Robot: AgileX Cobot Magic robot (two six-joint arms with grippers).
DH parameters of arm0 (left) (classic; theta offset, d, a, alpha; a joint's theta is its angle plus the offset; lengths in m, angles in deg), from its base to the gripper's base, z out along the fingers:
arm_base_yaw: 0 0.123 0 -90
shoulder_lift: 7.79 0 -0.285 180
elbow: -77.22 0 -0.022 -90
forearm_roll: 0 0.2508 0 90
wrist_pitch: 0 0 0.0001 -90
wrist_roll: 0 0.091 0 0
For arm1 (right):
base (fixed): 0 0 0 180
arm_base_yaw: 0 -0.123 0 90
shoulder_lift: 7.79 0 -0.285 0
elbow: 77.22 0 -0.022 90
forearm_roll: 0 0.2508 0 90
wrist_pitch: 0 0 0.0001 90
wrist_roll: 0 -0.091 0 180
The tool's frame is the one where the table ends.
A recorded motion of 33 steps. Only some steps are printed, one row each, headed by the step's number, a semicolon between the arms.
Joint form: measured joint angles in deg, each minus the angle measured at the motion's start. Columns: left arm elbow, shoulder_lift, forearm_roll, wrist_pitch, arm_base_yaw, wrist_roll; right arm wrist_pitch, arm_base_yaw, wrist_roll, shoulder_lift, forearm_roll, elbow.
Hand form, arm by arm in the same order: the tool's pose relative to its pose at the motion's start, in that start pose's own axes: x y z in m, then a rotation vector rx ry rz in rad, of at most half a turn. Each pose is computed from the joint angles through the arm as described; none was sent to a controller.
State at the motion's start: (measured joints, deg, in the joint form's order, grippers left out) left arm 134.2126 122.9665 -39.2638 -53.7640 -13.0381 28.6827; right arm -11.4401 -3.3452 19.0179 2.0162 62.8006 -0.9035
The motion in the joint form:
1: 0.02 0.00 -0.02 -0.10 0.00 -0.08; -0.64 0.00 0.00 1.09 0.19 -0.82
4: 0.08 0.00 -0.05 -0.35 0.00 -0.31; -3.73 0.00 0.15 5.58 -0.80 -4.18
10: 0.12 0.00 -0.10 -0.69 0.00 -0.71; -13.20 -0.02 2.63 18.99 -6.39 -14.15
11: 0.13 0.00 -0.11 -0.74 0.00 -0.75; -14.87 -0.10 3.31 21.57 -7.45 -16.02
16: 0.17 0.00 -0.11 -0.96 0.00 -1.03; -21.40 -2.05 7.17 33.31 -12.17 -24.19
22: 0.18 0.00 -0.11 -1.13 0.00 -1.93; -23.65 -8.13 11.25 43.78 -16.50 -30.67
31: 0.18 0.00 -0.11 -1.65 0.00 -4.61; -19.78 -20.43 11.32 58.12 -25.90 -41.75
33: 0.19 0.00 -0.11 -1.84 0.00 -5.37; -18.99 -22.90 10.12 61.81 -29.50 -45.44
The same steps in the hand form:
1: 0.0000 -0.0001 -0.0001 0.0011 0.0011 -0.0014; -0.0019 0.0028 0.0010 -0.0011 0.0137 0.0041
4: 0.0001 -0.0004 -0.0002 0.0035 0.0038 -0.0052; -0.0089 0.0138 0.0060 -0.0020 0.0802 -0.0112
10: 0.0004 -0.0008 -0.0004 0.0069 0.0081 -0.0123; -0.0275 0.0409 0.0274 0.0026 0.2923 -0.1293
11: 0.0004 -0.0009 -0.0004 0.0074 0.0087 -0.0130; -0.0307 0.0450 0.0326 0.0030 0.3330 -0.1539
16: 0.0006 -0.0011 -0.0005 0.0092 0.0115 -0.0176; -0.0413 0.0608 0.0601 -0.0154 0.5247 -0.2776
22: 0.0008 -0.0013 -0.0005 0.0105 0.0140 -0.0332; -0.0396 0.0746 0.0895 -0.0799 0.6917 -0.4199
31: 0.0015 -0.0017 -0.0006 0.0142 0.0224 -0.0799; -0.0283 0.1093 0.1402 -0.1885 0.7996 -0.6385
33: 0.0017 -0.0018 -0.0006 0.0155 0.0253 -0.0931; -0.0259 0.1202 0.1550 -0.2075 0.8082 -0.6960

